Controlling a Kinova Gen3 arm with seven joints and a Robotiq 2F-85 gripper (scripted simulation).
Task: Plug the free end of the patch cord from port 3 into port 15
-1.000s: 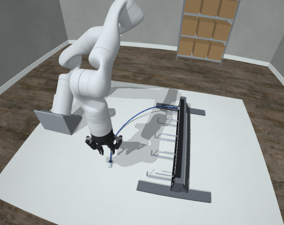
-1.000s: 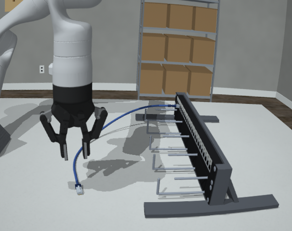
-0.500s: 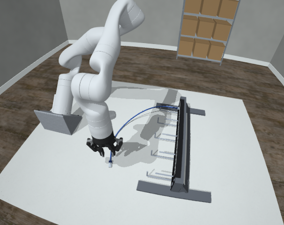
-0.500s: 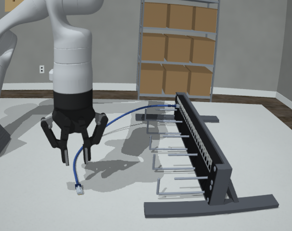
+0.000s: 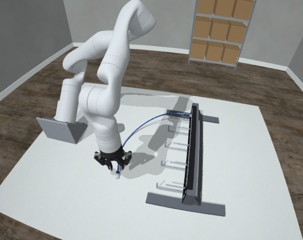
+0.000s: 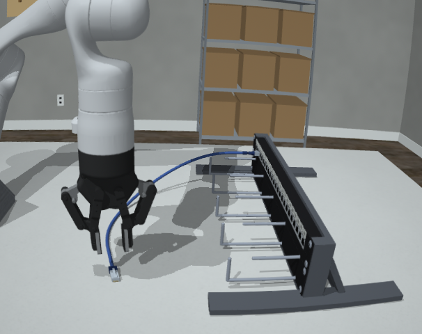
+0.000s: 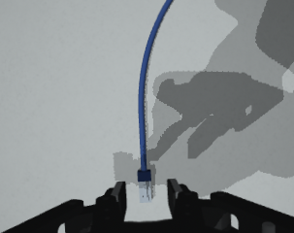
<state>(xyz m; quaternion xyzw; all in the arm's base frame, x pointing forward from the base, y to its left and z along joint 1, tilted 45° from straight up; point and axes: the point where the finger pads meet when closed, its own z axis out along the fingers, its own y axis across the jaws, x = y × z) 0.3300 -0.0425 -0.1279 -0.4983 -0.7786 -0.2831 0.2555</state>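
Now: hand 50 mm above the plug and 10 mm to the left of it.
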